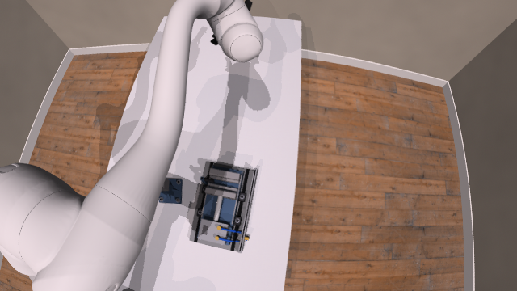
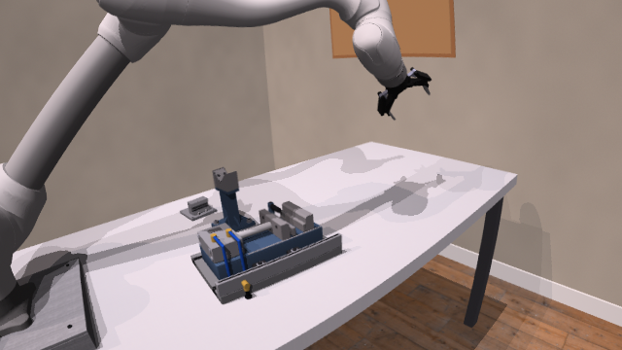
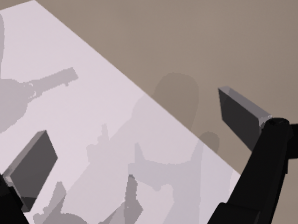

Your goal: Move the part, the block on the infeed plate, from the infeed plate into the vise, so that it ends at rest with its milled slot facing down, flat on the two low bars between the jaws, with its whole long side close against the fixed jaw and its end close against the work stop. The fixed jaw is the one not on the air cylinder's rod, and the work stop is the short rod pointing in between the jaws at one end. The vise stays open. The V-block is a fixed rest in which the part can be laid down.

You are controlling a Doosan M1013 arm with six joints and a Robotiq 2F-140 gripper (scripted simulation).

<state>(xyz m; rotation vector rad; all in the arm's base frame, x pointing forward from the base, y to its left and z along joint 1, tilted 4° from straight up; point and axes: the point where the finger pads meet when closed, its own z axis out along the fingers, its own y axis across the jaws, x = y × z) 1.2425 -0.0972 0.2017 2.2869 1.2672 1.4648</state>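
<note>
My hand is 640 mm past the part, 310 mm to the right of it and 240 mm above it. Round my hand: blue post: 600 mm behind, 160 mm to the left, 210 mm below; then fixed jaw: 530 mm behind, 50 mm to the right, 190 mm below; then moving jaw: 590 mm behind, 40 mm to the right, 190 mm below.
</note>
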